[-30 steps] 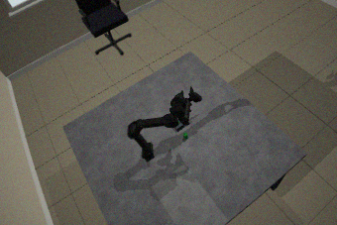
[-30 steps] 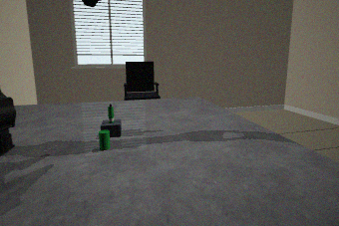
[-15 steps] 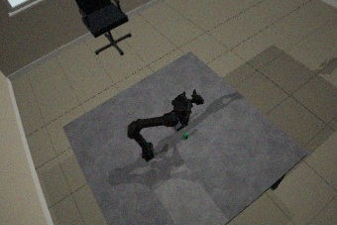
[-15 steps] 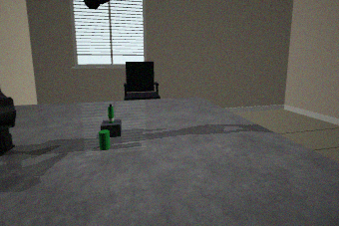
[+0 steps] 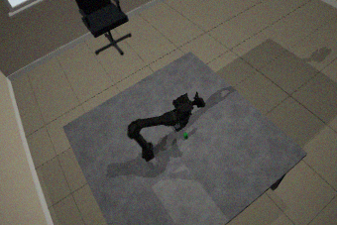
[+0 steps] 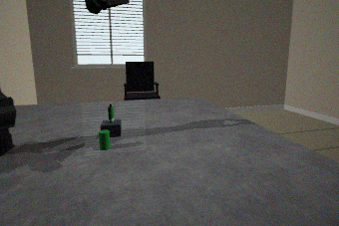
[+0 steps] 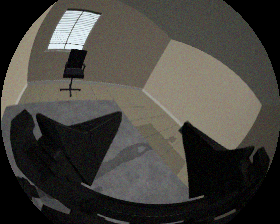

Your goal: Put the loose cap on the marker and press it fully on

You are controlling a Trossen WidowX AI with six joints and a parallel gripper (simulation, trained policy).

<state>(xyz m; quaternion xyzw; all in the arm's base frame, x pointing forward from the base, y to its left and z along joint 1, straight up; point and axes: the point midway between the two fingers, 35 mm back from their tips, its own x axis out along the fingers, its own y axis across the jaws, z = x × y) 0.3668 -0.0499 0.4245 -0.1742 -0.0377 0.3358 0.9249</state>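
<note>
Right now the green cap is 10 cm behind my gripper tip, 1 cm to the right of it and 40 cm below it. Round my gripper tip: holder block: 9 cm behind, 9 cm to the left, 40 cm below; then green marker: 9 cm behind, 9 cm to the left, 34 cm below.
</note>
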